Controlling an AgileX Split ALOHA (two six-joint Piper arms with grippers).
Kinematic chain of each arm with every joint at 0, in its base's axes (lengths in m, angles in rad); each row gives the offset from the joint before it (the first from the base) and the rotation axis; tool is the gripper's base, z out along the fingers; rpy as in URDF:
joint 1: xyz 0 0 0.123 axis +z
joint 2: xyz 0 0 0 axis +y
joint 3: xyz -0.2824 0 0.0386 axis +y
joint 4: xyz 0.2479 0 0.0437 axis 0.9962 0 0.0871
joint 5: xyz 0 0 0 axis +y
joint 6: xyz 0.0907 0 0.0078 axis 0.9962 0 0.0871
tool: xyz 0 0 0 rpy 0 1.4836 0
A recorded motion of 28 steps. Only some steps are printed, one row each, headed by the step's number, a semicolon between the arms.
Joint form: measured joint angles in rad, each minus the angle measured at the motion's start. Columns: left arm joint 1, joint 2, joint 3, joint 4, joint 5, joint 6; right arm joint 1, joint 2, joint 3, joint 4, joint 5, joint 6.
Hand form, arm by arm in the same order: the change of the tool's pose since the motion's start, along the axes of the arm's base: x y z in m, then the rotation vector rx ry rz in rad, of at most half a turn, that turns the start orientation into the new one. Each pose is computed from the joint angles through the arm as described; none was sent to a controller.
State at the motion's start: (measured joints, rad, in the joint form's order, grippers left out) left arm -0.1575 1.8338 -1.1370 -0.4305 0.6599 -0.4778; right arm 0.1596 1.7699 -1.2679 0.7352 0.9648 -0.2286
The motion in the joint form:
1: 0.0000 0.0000 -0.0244 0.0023 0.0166 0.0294; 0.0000 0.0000 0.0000 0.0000 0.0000 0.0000
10: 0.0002 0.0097 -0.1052 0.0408 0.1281 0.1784; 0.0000 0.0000 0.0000 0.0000 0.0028 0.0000
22: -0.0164 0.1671 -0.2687 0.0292 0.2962 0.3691; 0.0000 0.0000 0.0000 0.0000 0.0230 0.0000
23: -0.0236 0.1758 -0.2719 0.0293 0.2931 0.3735; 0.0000 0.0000 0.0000 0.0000 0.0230 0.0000
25: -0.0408 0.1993 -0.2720 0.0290 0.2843 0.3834; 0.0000 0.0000 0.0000 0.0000 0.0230 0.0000
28: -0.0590 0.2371 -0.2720 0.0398 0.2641 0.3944; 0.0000 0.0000 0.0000 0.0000 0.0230 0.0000
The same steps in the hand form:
1: 0.0035 -0.0009 0.0057 0.0050 -0.0179 -0.0337; 0.0000 0.0000 0.0000 0.0000 0.0000 0.0000
10: 0.0098 -0.0027 0.0195 0.0580 -0.0345 -0.2276; -0.0002 0.0001 0.0000 0.0004 0.0022 0.0017
22: 0.0335 -0.0177 -0.0019 0.0580 0.0512 -0.4752; -0.0020 0.0005 -0.0001 0.0034 0.0178 0.0141
23: 0.0341 -0.0206 -0.0045 0.0595 0.0522 -0.4855; -0.0020 0.0005 -0.0001 0.0034 0.0178 0.0141
25: 0.0342 -0.0274 -0.0138 0.0622 0.0640 -0.5091; -0.0020 0.0005 -0.0001 0.0034 0.0178 0.0141
28: 0.0352 -0.0339 -0.0291 0.0771 0.0798 -0.5366; -0.0020 0.0005 -0.0001 0.0034 0.0178 0.0141

